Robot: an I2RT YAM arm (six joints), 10 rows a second.
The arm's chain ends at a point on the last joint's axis. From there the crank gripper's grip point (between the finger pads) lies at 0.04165 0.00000 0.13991 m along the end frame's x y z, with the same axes.
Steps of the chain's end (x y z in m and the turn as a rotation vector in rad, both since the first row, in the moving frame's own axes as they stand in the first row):
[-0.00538, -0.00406, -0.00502, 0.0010, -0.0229, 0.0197]
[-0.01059, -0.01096, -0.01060, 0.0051, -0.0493, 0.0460]
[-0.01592, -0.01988, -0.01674, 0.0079, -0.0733, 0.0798]
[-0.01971, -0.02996, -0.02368, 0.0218, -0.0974, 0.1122]
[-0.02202, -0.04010, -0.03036, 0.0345, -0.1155, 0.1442]
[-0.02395, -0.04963, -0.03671, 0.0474, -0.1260, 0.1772]
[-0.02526, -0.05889, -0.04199, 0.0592, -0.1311, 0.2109]
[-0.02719, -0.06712, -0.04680, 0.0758, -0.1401, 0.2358]
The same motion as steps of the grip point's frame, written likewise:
[-0.00860, -0.00341, -0.00410, 0.0010, -0.0229, 0.0197]
[-0.01756, -0.00992, -0.00872, 0.0051, -0.0493, 0.0460]
[-0.02636, -0.01809, -0.01406, 0.0079, -0.0733, 0.0798]
[-0.03357, -0.02915, -0.02028, 0.0218, -0.0974, 0.1122]
[-0.03845, -0.04017, -0.02649, 0.0345, -0.1155, 0.1442]
[-0.04183, -0.05057, -0.03259, 0.0474, -0.1260, 0.1772]
[-0.04381, -0.06048, -0.03777, 0.0592, -0.1311, 0.2109]
[-0.04684, -0.07041, -0.04244, 0.0758, -0.1401, 0.2358]

